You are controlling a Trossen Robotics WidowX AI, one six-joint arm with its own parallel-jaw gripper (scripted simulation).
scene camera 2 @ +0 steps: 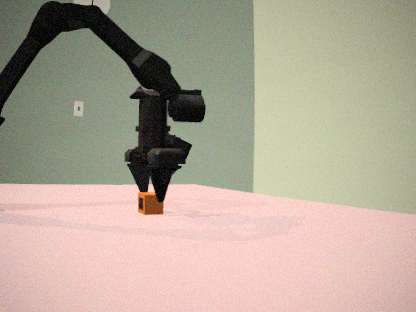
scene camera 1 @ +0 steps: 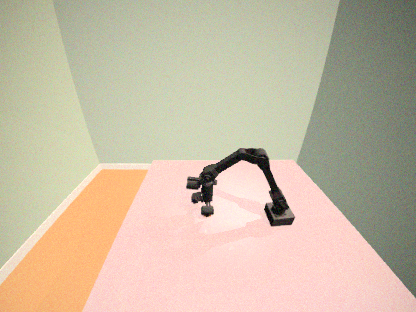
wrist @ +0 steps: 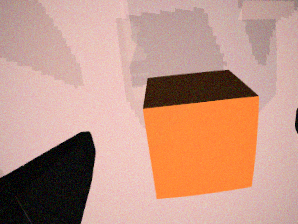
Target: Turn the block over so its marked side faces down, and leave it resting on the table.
Labels:
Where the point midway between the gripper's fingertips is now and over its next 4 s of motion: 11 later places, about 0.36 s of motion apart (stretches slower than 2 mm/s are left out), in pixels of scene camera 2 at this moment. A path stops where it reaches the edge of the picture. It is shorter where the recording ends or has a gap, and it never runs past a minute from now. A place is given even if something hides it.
My gripper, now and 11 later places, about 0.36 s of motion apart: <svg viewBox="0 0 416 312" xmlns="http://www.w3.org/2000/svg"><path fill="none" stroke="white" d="M152 199L150 199L150 190L154 190L156 191L157 190L161 189L167 196L167 197L162 196L162 195L162 195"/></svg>

